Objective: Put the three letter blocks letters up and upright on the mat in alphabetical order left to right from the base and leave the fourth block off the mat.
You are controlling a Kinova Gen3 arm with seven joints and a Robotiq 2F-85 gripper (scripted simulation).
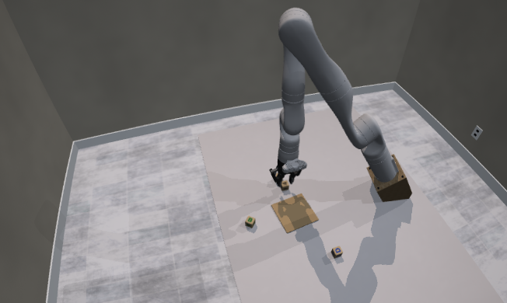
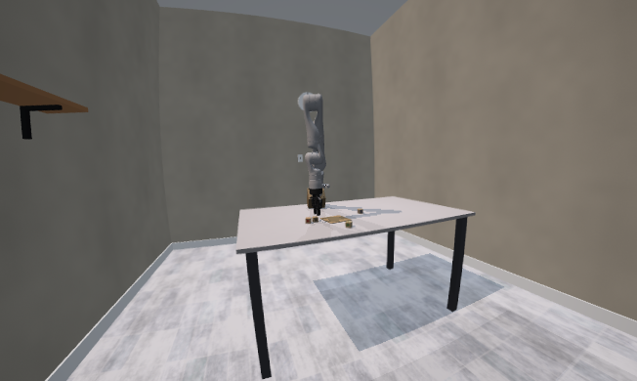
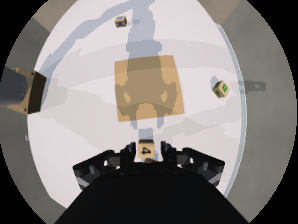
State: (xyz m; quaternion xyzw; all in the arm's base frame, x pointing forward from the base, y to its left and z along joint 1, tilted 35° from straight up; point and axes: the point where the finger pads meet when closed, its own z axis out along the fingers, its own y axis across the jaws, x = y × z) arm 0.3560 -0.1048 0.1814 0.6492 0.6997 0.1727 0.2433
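Now: the block 1 cm to the right of my hand and 4 cm below it. Round my hand: tan mat (12 cm to the left, 6 cm below).
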